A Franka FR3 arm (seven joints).
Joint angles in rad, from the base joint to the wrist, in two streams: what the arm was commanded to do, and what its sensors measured. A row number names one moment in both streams.
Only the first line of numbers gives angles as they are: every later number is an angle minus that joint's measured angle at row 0.
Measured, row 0: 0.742, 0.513, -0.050, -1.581, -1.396, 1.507, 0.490
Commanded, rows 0 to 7: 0.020, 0.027, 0.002, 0.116, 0.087, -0.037, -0.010; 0.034, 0.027, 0.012, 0.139, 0.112, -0.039, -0.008; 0.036, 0.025, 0.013, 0.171, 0.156, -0.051, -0.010; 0.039, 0.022, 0.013, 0.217, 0.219, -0.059, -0.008; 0.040, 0.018, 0.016, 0.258, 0.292, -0.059, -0.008; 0.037, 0.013, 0.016, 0.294, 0.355, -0.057, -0.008; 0.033, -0.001, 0.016, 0.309, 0.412, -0.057, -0.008; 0.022, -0.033, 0.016, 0.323, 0.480, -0.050, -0.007
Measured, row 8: 0.041, -0.002, 0.013, 0.264, 0.350, -0.040, -0.001
